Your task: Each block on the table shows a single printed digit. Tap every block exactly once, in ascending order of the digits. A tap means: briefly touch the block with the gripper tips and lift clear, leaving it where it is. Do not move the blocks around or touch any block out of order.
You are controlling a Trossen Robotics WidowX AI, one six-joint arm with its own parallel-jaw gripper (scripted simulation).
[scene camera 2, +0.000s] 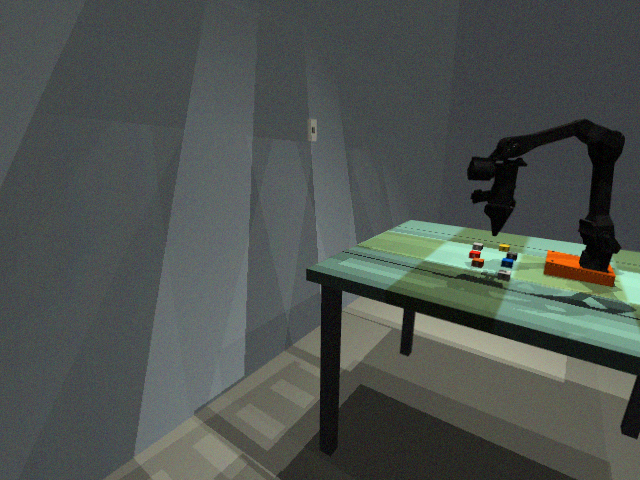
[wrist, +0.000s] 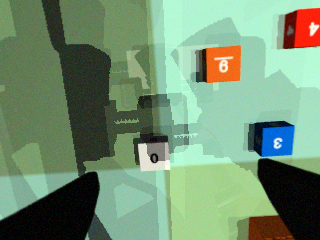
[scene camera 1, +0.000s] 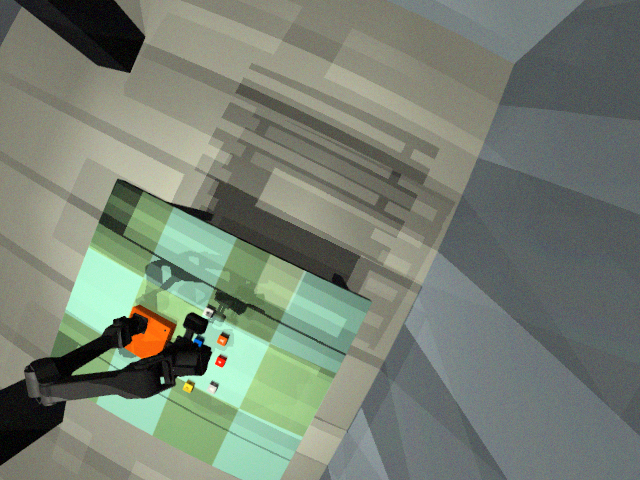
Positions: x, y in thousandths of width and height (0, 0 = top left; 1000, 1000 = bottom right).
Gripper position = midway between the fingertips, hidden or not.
The gripper (scene camera 2: 776, 486) is open, with nothing in its grasp. Also in view: a white block (wrist: 480, 631), a blue block (wrist: 864, 577) and an orange block (wrist: 686, 269).
The gripper is seen too in the wrist view (wrist: 555, 723) and in scene camera 1 (scene camera 1: 315, 695).
